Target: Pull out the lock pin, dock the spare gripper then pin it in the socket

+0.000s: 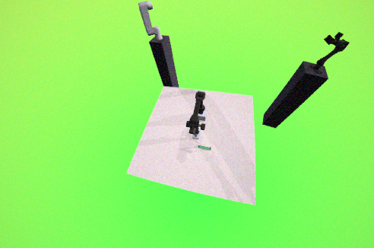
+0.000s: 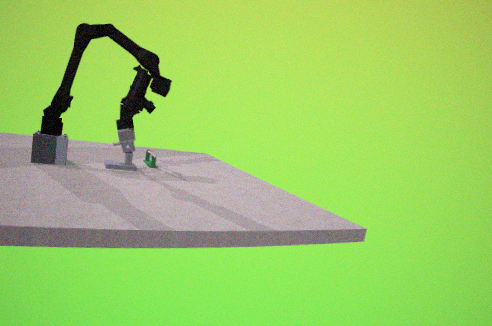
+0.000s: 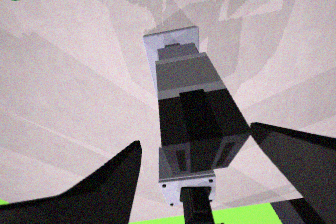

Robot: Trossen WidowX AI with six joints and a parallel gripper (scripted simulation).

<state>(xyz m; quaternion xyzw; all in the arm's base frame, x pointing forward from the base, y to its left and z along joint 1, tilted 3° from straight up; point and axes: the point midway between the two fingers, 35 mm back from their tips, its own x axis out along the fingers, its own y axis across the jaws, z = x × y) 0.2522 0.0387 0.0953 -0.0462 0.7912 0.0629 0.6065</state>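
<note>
The spare gripper is 2 cm ahead of my gripper tip and 3 cm below it. From my gripper tip the other things lie so: green rest (12 cm ahead, 14 cm to the left, 13 cm below); grey mount (2 cm ahead, 10 cm below).
</note>
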